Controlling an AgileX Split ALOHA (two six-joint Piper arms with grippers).
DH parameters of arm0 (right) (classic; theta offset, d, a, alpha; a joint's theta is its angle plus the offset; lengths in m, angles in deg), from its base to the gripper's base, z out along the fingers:
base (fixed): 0 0 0 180
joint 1: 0 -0.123 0 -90
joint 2: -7.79 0 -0.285 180
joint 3: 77.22 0 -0.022 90
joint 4: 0 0.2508 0 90
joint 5: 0 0 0.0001 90
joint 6: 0 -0.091 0 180
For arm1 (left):
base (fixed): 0 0 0 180
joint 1: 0 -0.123 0 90
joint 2: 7.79 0 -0.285 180
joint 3: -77.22 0 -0.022 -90
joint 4: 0 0.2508 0 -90
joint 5: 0 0 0.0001 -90
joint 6: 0 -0.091 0 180
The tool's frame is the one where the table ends.
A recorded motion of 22 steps. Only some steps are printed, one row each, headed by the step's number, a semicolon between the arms.
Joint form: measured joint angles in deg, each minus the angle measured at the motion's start. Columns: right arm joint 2, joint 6, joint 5, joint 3, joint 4, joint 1; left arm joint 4, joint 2, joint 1, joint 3, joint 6, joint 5.
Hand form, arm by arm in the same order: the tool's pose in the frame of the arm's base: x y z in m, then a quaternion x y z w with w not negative. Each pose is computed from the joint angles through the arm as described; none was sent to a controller.
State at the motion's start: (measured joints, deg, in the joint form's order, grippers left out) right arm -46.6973 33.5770 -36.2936 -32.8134 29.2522 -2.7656; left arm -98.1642 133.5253 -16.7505 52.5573 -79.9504 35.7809
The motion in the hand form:
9: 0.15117 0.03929 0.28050 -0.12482 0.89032 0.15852 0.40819; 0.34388 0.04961 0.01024 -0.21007 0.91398 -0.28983 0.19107
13: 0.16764 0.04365 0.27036 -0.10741 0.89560 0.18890 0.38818; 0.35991 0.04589 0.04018 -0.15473 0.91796 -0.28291 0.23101
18: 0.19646 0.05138 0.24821 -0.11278 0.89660 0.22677 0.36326; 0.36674 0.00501 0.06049 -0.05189 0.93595 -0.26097 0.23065
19: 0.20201 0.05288 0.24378 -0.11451 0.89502 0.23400 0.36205; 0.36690 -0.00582 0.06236 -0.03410 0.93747 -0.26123 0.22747
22: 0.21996 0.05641 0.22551 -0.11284 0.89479 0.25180 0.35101; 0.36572 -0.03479 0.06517 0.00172 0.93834 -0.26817 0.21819
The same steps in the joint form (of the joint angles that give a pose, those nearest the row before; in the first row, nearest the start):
9: -0.85 0.06 -0.66 0.00 6.42 0.00; 1.43 -2.44 0.00 1.84 -1.88 -1.02
13: -6.18 3.64 0.80 0.00 12.91 0.00; 4.79 -6.62 1.28 4.03 -1.93 -1.09
18: -16.14 17.51 2.63 -0.04 26.66 0.00; 11.43 -10.24 8.46 4.83 -0.33 -3.99
19: -18.07 21.11 2.96 -0.05 30.05 0.00; 12.22 -10.58 10.21 4.90 0.07 -4.24
22: -24.83 31.37 3.81 -0.11 39.82 0.00; 12.83 -11.05 14.80 4.96 0.97 -4.49

